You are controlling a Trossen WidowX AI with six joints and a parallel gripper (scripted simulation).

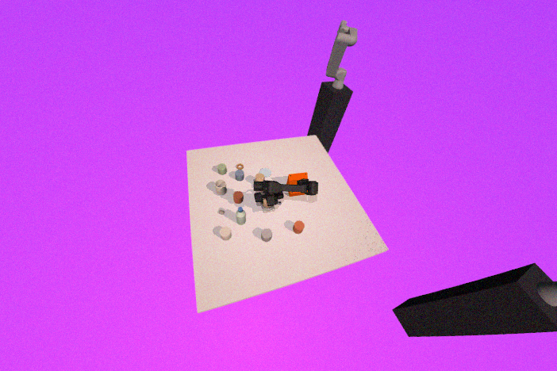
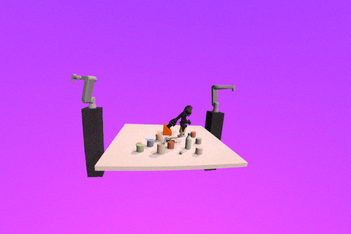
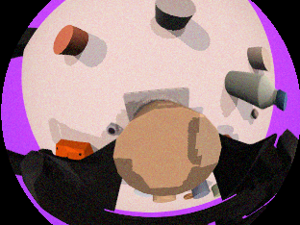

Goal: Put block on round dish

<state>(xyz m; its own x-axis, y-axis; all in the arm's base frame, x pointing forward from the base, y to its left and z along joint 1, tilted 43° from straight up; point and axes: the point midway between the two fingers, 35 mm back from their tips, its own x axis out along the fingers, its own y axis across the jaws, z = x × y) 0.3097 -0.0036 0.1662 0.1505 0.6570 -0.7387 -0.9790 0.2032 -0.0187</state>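
Now: the grey balance 20 mm behind my gripper tip, 130 mm to the right of it and 90 mm below it. Also, from my gripper tip: tan cup: 20 mm to the left, 10 mm above; then grey cup: 90 mm ahead, 190 mm to the left, 90 mm below; then green bottle: 200 mm ahead, 10 mm to the left, 20 mm below.
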